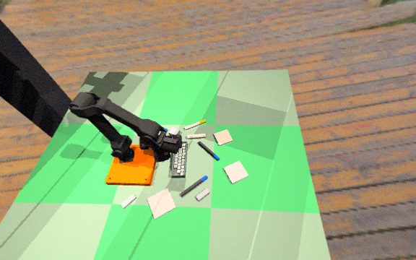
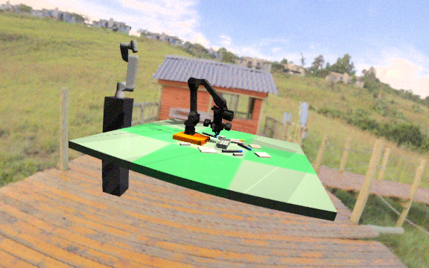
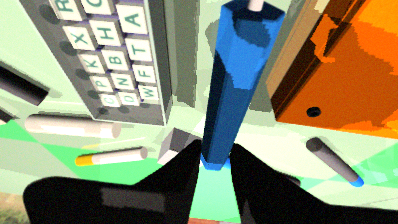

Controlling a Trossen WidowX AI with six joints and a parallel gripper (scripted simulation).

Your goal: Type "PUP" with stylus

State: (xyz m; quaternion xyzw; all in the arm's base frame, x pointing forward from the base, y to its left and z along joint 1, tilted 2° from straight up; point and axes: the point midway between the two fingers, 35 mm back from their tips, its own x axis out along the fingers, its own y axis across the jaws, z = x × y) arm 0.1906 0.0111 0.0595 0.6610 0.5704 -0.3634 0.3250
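Right now my gripper tip is 60 mm to the left of the blue stylus and 10 mm past it. The rest, counted from my gripper tip: white sheet 270 mm to the right, 50 mm below, 30 mm behind.
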